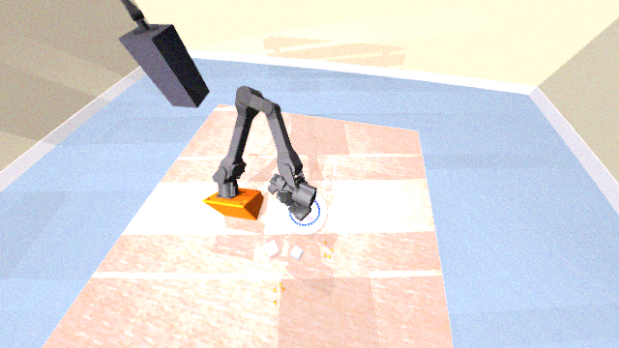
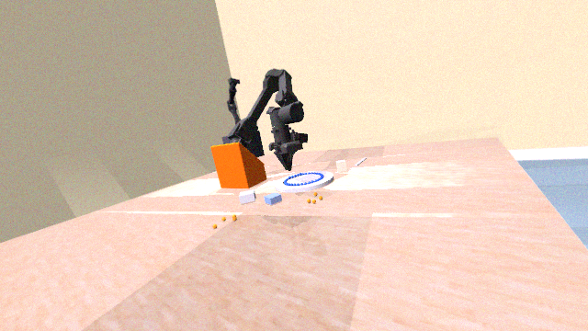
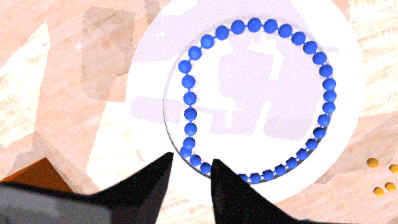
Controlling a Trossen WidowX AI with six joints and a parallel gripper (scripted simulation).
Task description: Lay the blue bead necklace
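The round white bead board lies 50 mm ahead of my gripper tip and 40 mm below it. From my gripper tip the other things lie so: white block 170 mm to the right, 50 mm behind, 30 mm below; then light blue cube 170 mm to the right, 50 mm ahead, 40 mm below; then beige cube 140 mm to the left, 140 mm ahead, 30 mm below.
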